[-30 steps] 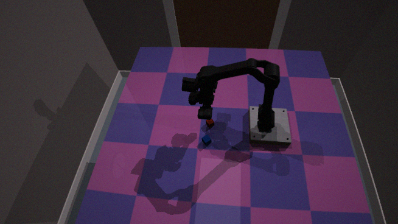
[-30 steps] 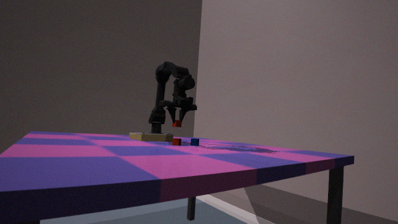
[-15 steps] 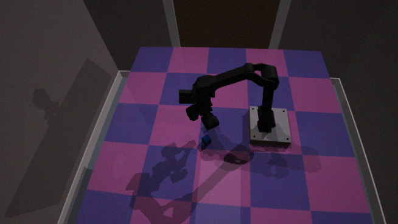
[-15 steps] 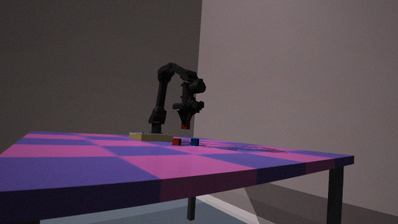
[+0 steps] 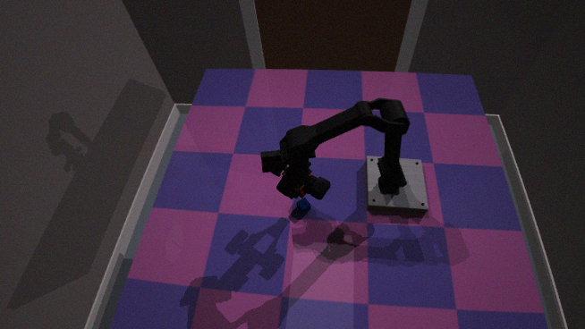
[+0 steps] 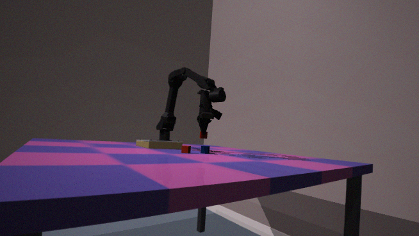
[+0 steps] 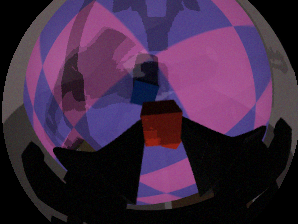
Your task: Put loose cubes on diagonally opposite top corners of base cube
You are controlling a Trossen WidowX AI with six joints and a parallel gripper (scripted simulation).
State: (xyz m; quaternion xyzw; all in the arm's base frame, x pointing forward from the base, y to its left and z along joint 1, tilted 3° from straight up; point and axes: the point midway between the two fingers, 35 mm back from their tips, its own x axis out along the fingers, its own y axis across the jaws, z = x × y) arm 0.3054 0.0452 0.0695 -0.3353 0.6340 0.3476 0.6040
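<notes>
Now: the blue base cube 10 mm behind my gripper tip, 20 mm to the left of it and 70 mm below it.
</notes>
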